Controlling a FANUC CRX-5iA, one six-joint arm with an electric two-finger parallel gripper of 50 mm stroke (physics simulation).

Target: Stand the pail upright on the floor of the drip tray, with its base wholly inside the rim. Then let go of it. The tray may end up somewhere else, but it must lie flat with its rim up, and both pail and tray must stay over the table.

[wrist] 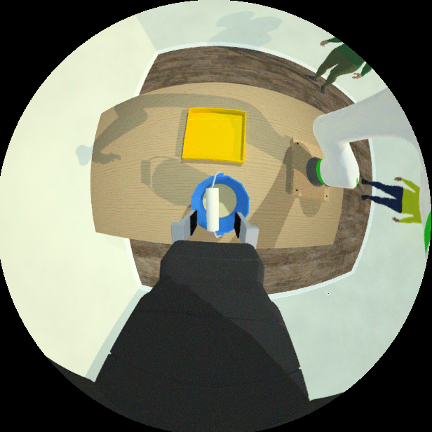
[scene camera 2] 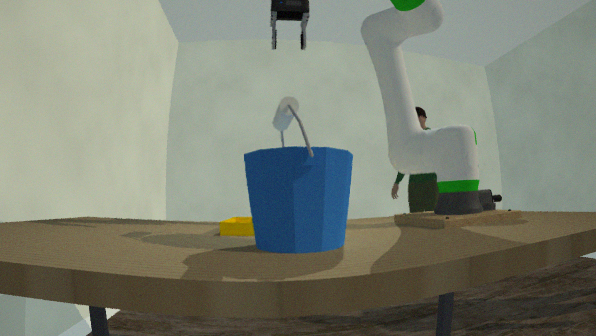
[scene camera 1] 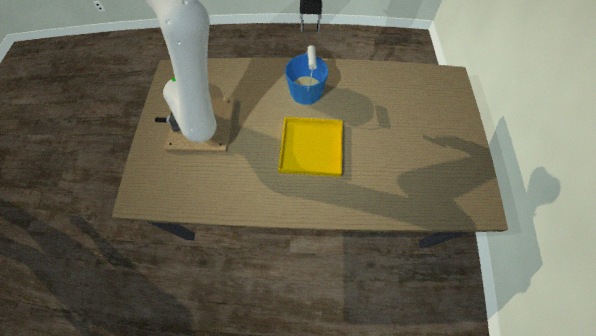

Scene:
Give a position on a yellow drip tray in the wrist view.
At 211, 133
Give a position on a blue pail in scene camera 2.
At 299, 204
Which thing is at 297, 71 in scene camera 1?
A blue pail.

